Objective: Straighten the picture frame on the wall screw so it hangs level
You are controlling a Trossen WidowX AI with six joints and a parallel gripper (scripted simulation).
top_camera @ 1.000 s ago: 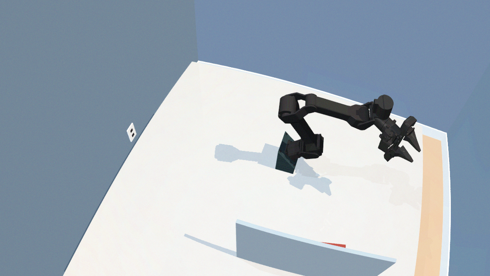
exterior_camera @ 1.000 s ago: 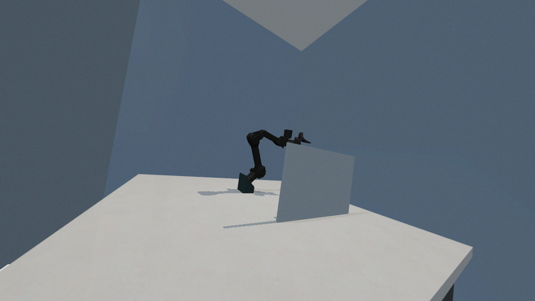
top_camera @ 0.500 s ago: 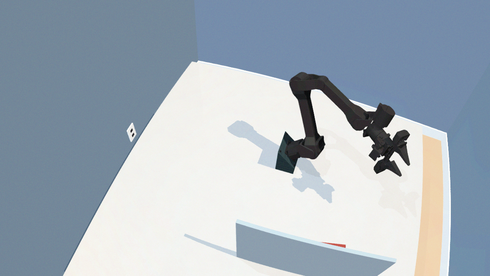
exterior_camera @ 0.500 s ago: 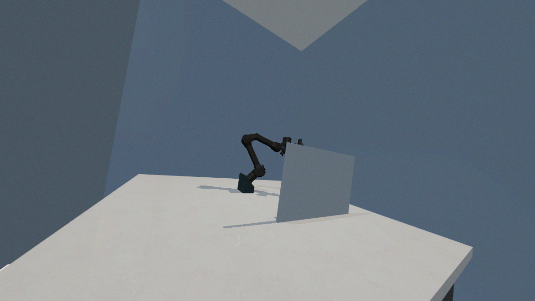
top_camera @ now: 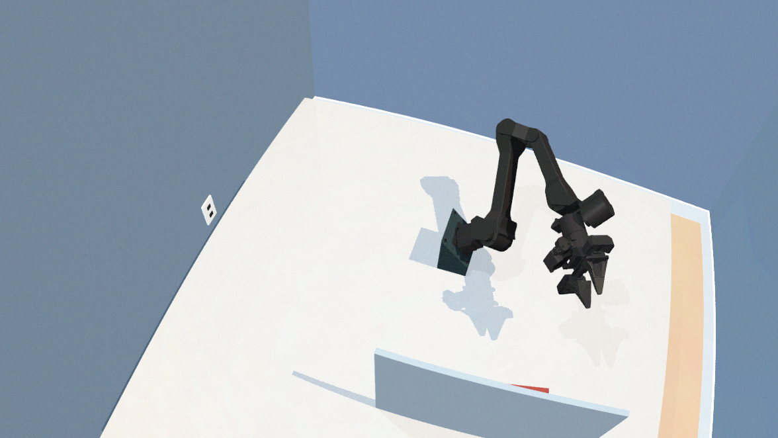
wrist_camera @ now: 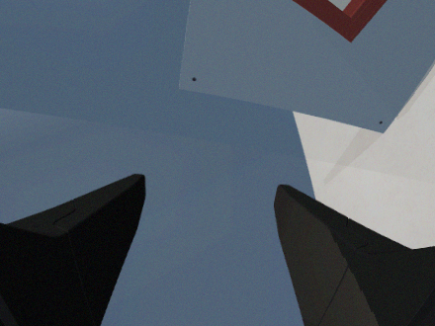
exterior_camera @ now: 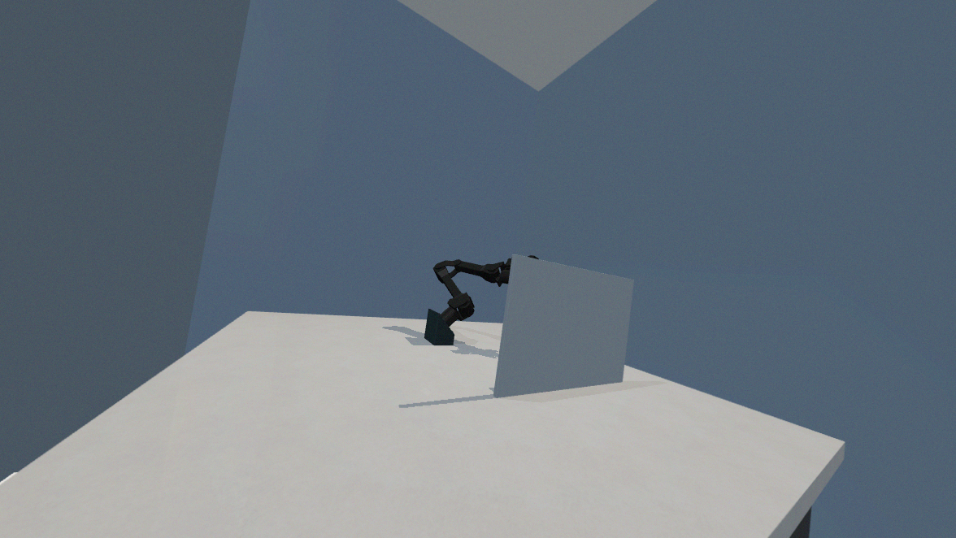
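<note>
The picture frame lies 22 cm ahead of my gripper tip, 13 cm to the right of it and 10 cm below it. Round my gripper tip: wall panel 23 cm ahead, 15 cm to the right, 12 cm below.
</note>
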